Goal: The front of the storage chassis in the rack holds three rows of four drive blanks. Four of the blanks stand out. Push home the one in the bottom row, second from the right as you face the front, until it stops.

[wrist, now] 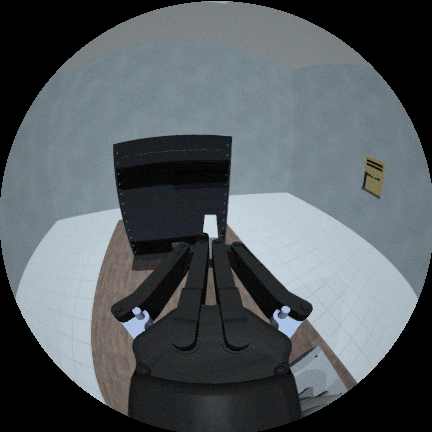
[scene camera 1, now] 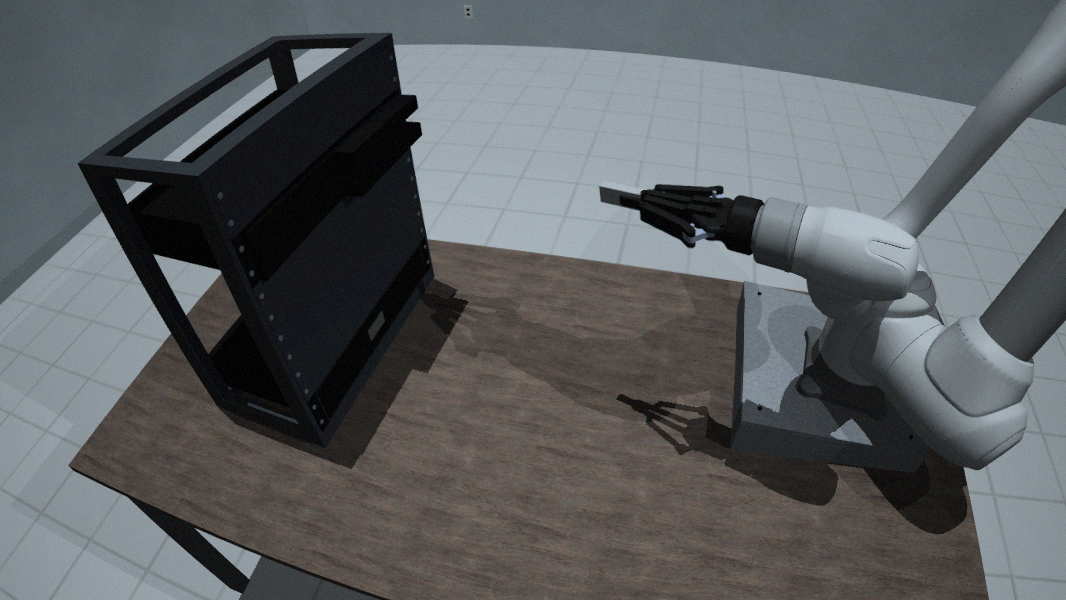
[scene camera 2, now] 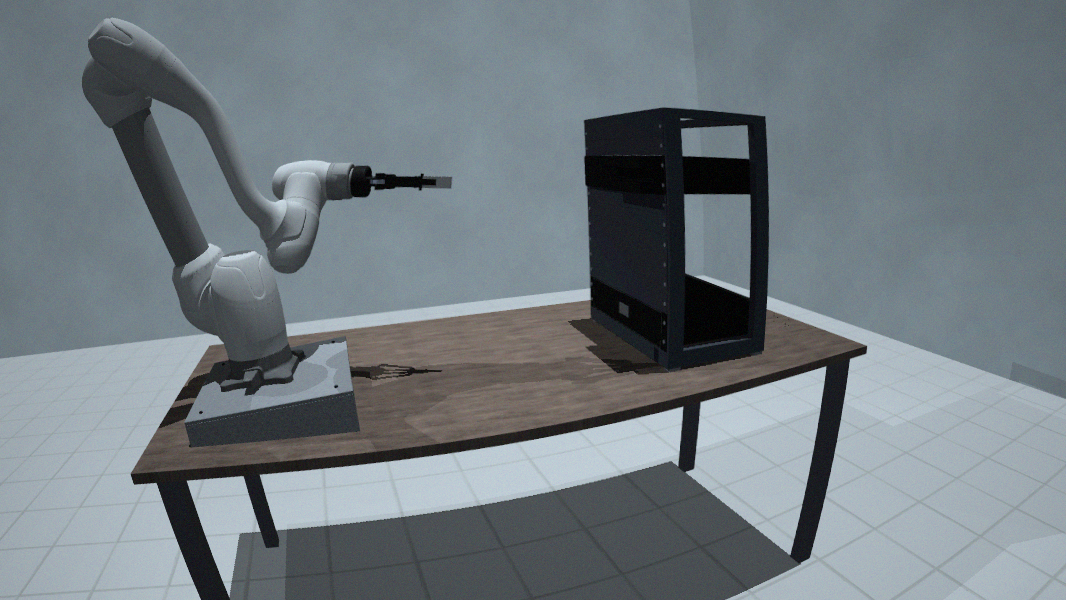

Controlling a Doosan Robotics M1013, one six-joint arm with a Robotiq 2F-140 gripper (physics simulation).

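Frame: origin at the arm's base, x ahead, y right, z down, level; millimetres.
Where they show: gripper, between the fingertips: [wrist: 210, 223] [scene camera 1: 602, 191] [scene camera 2: 451, 182]; arm's base, origin of its link: [scene camera 1: 843, 373] [scene camera 2: 264, 372].
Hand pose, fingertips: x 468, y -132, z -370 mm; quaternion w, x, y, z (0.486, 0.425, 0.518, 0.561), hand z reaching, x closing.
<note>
Each offset is from my fingertips to the top centre of the thing. "*": to the spot under its first point. Level surfaces: height alone.
The storage chassis [scene camera 1: 290, 223] [scene camera 2: 625, 172] [wrist: 145, 176] is a black band across the upper part of the dark rack [scene camera 1: 290, 99] [scene camera 2: 675, 245] [wrist: 175, 145]. In scene camera 1, dark blocks {* dz +10, dx +420, dy +35 mm} [scene camera 1: 380, 145] stand out from its front towards the far end. The separate blanks and rows are too dark to tell apart, so the bottom-row blank cannot be picked out. My gripper [scene camera 1: 617, 193] [scene camera 2: 440, 181] [wrist: 210, 223] is shut and empty, its pale fingertips together. It points level at the rack, well apart from its front, at about the chassis's height.
The rack stands on the wooden table {dz +442 mm} [scene camera 1: 566, 477] [scene camera 2: 462, 409] [wrist: 107, 300]. A dark panel {* dz +175, dx +422, dy -161 mm} [scene camera 1: 335, 283] [scene camera 2: 626, 242] fills its front below the chassis. A small pale label {* dz +349, dx +428, dy -89 mm} [scene camera 1: 376, 325] [scene camera 2: 623, 308] shows low on the front. The arm stands on a grey base block [scene camera 1: 805, 439] [scene camera 2: 283, 432].
</note>
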